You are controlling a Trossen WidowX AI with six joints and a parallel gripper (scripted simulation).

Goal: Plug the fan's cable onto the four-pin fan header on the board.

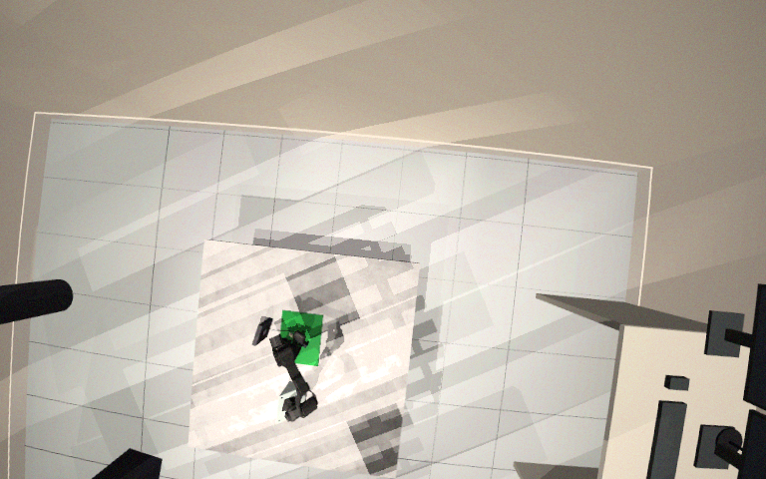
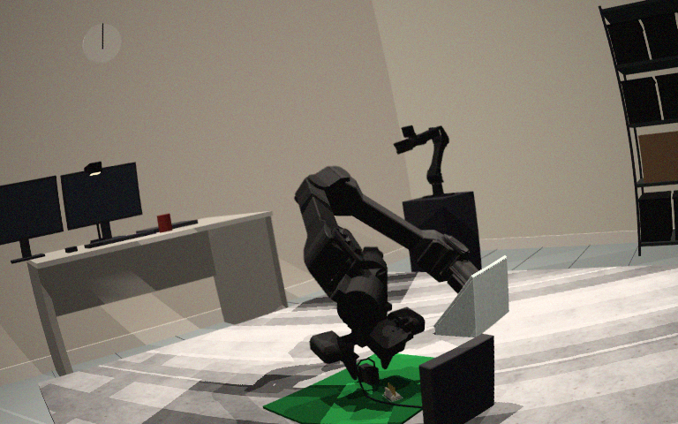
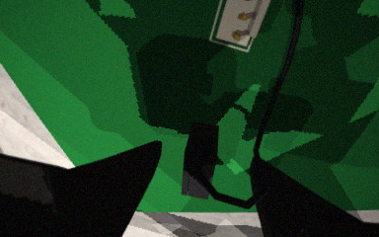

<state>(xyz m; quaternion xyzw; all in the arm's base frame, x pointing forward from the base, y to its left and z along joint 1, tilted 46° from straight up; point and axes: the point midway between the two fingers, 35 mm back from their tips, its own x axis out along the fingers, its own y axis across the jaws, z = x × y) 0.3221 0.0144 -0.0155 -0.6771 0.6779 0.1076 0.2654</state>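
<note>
Right now the green board is 4 cm below my gripper tip, 3 cm to the left of it and 1 cm ahead of it. Round my gripper tip: four-pin fan header: 8 cm to the left, 2 cm below, 2 cm ahead; then fan: 22 cm to the left, 3 cm ahead, 3 cm above; then fan plug: 1 cm to the right.
</note>
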